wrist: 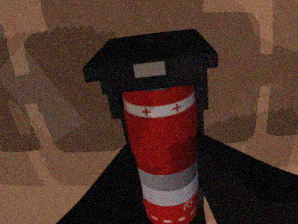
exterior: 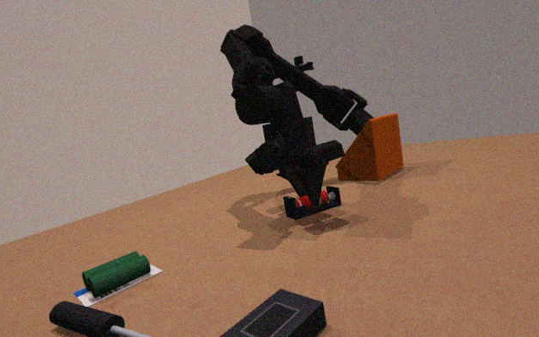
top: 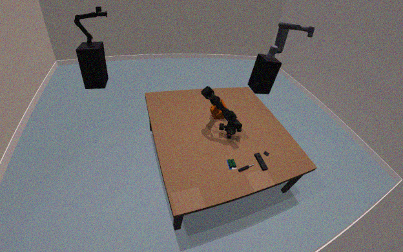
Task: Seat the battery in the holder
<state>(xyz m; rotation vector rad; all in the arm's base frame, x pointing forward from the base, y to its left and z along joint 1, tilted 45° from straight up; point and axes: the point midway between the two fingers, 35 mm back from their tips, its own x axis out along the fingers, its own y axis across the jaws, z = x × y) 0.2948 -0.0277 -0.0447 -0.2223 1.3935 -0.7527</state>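
Now: gripper tip 1 cm below the battery. Also, from my gripper tip: card 30 cm ahead, 9 cm to the right; then black remote 32 cm ahead, 17 cm to the left, 1 cm above; then black-handled screwdriver 35 cm ahead, 3 cm to the left.
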